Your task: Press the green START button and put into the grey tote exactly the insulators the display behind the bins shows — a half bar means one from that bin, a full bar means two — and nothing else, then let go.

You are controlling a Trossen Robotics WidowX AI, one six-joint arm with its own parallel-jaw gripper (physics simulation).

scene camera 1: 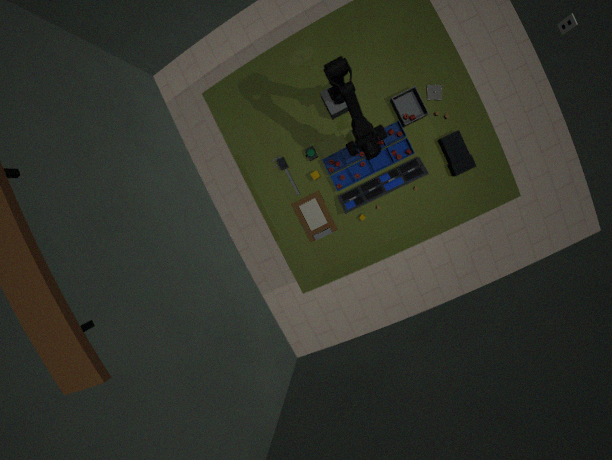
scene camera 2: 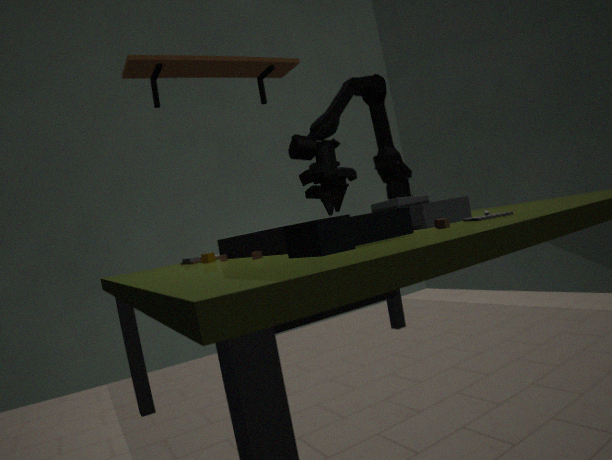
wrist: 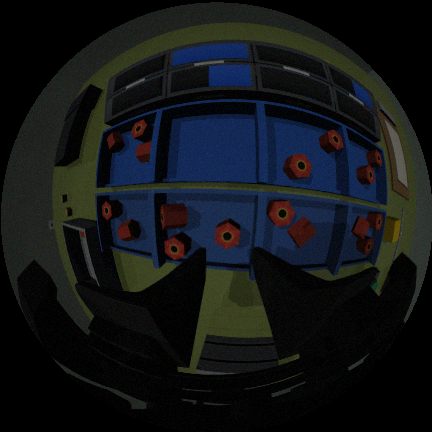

In view: the gripper (scene camera 2: 334,213), a grey tote (scene camera 1: 409,102), a dark box (scene camera 2: 322,237) and a display (scene camera 2: 270,242).
The gripper also shows in the wrist view (wrist: 229,253). The grey tote also shows in the wrist view (wrist: 88,263). The dark box also shows in scene camera 1 (scene camera 1: 459,160) and in the wrist view (wrist: 68,147).
